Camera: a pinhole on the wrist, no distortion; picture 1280 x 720 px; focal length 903.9 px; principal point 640.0 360.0 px. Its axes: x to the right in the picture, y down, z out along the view. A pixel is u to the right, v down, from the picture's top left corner.
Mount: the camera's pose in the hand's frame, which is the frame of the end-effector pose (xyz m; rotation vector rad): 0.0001 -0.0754 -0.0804 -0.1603 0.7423 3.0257
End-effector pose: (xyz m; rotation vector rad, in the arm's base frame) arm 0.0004 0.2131 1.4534 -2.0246 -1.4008 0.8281
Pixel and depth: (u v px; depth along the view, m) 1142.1 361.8 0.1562
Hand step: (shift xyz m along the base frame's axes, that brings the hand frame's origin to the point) -0.0655 -0.0902 -0.0112
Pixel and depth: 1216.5 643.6 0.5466
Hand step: -0.4239 -0.3540 -0.2398
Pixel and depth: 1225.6 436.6 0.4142
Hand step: -0.2336 -0.2942 -0.1869
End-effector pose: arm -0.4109 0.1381 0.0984 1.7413 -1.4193 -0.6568
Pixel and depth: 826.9 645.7 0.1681
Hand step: -0.0575 0.0325 -0.0910
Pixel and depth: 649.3 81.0 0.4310
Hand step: -0.3336 -0.0383 0.0622
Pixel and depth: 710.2 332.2 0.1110
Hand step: -0.0045 0.0160 -0.0273
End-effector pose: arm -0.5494 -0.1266 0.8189 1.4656 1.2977 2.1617
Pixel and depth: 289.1 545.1 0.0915
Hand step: -0.0155 0.0515 -0.0200
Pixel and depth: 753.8 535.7 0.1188
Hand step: 0.0294 0.0255 -0.0448
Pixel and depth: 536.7 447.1 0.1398
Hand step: 0.0351 0.0419 -0.0103
